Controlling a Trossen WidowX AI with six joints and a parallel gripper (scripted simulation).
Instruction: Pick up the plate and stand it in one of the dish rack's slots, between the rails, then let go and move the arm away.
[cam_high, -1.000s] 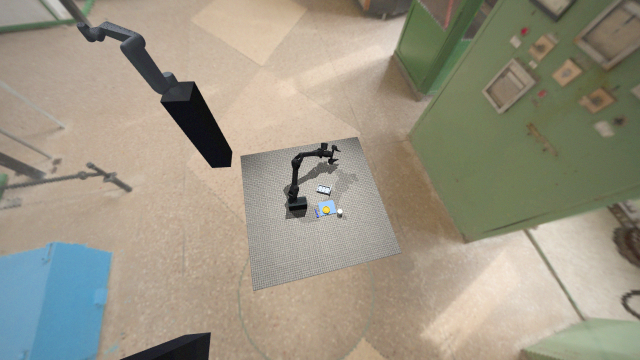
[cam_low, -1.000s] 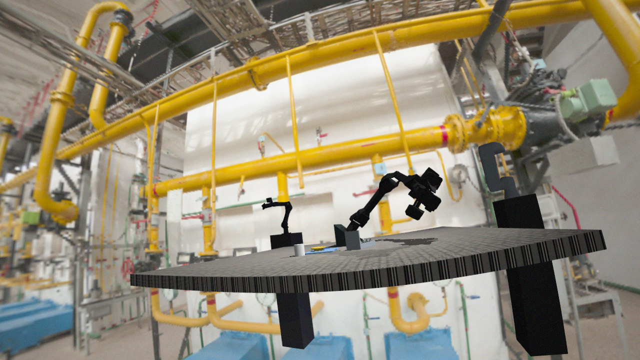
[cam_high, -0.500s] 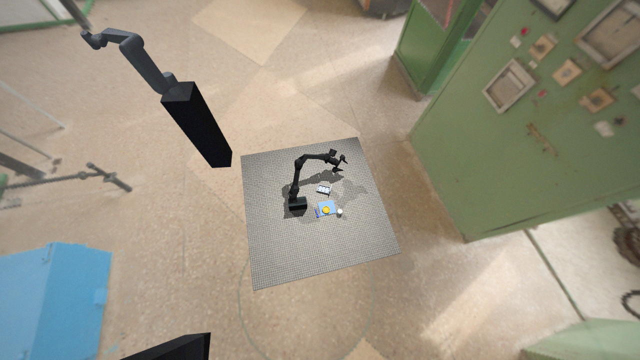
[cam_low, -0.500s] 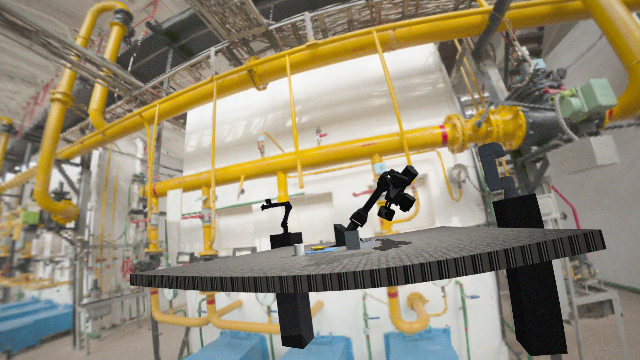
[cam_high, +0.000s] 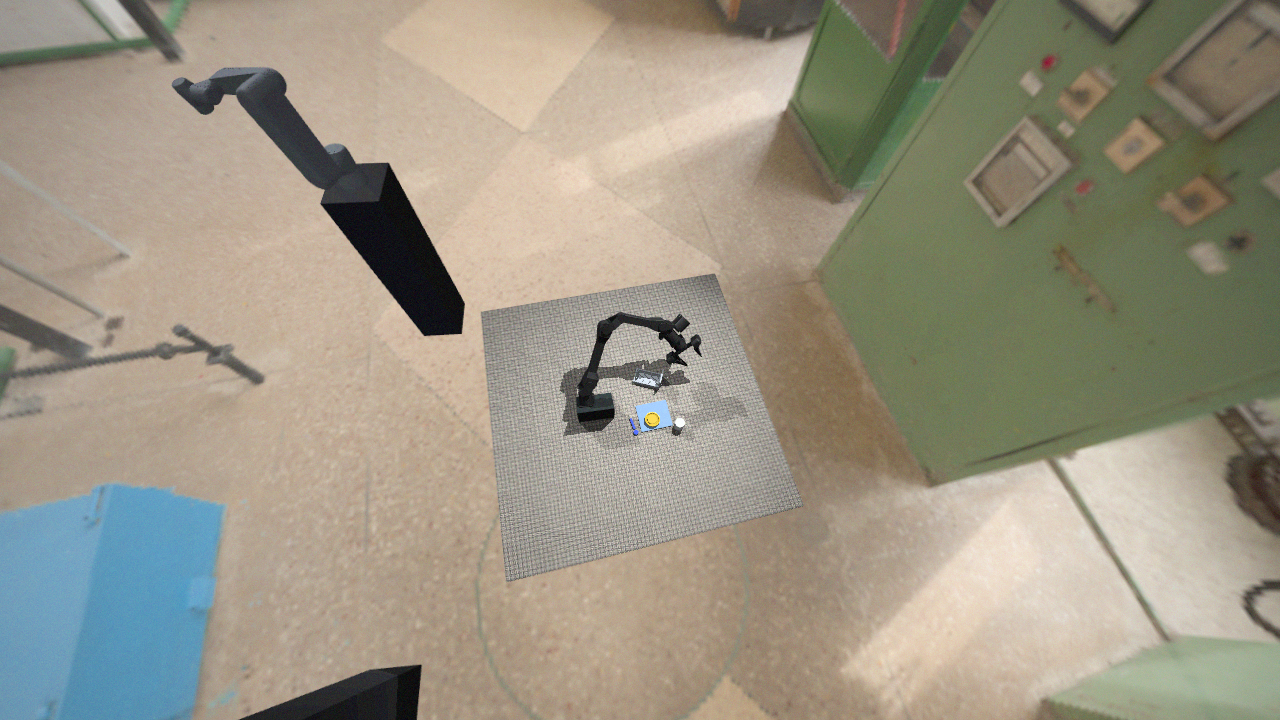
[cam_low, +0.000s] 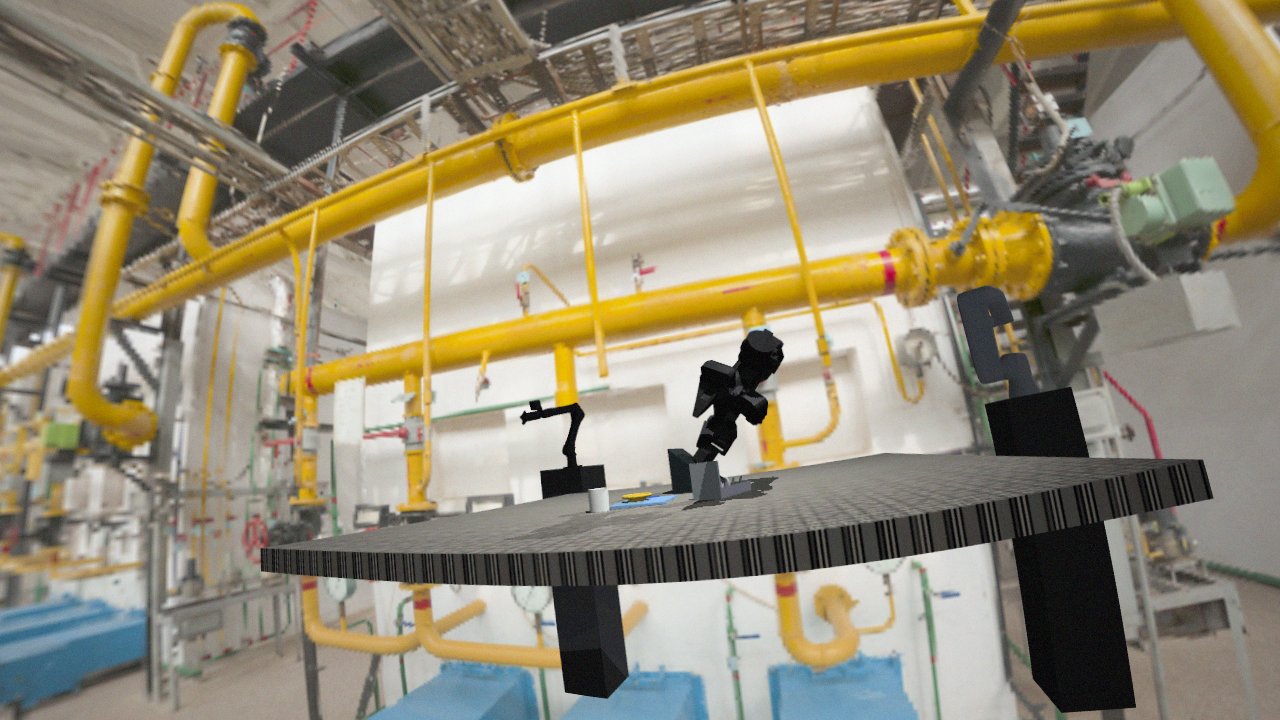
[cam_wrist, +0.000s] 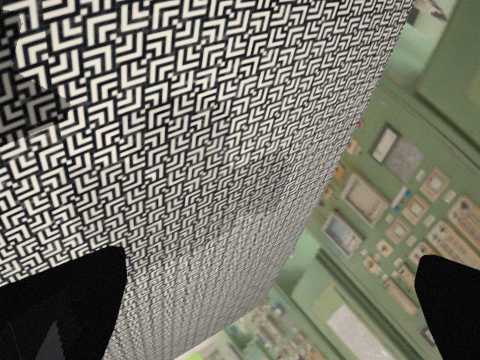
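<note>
Right now the yellow plate is 23 cm to the right of my gripper tip, 22 cm behind it and 12 cm below it. From my gripper tip the other things lie so: white cup 27 cm to the right, 11 cm below, 9 cm behind; blue utensil 30 cm behind, 26 cm to the right, 13 cm below; grey dish rack 21 cm behind, 11 cm below, 2 cm to the right.
</note>
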